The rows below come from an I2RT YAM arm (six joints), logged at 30 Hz.
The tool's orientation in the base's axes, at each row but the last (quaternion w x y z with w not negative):
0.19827, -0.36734, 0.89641, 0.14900
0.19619, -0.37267, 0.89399, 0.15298
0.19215, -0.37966, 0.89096, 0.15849
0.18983, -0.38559, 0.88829, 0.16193
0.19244, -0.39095, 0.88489, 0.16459
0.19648, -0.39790, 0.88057, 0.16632
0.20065, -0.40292, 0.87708, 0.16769
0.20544, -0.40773, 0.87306, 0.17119
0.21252, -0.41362, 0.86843, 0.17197
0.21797, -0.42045, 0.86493, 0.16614
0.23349, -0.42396, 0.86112, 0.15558
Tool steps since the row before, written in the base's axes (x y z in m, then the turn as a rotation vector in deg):
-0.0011, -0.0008, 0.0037, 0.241, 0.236, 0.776
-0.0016, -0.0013, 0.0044, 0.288, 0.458, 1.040
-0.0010, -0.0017, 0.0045, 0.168, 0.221, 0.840
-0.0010, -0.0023, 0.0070, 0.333, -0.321, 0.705
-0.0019, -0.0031, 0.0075, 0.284, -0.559, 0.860
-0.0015, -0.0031, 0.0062, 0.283, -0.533, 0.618
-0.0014, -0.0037, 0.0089, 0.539, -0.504, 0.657
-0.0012, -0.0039, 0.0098, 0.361, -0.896, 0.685
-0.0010, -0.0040, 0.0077, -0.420, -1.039, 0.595
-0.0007, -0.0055, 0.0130, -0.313, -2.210, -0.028
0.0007, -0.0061, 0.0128, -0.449, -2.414, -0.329
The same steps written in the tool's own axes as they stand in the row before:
-0.0005, 0.0007, -0.0038, -0.659, 0.083, -0.524
-0.0002, 0.0008, -0.0048, -0.947, 0.233, -0.651
-0.0004, 0.0002, -0.0049, -0.632, 0.137, -0.604
-0.0012, 0.0002, -0.0073, -0.336, -0.358, -0.686
-0.0004, 0.0005, -0.0083, -0.228, -0.451, -0.936
-0.0001, 0.0000, -0.0071, -0.129, -0.467, -0.715
-0.0011, 0.0000, -0.0097, -0.318, -0.642, -0.680
-0.0017, -0.0001, -0.0105, 0.023, -0.738, -0.926
-0.0008, -0.0007, -0.0087, 0.605, -0.216, -1.094
-0.0027, -0.0013, -0.0138, 1.634, -1.059, -1.091
-0.0032, -0.0033, -0.0134, 2.002, -1.092, -0.969

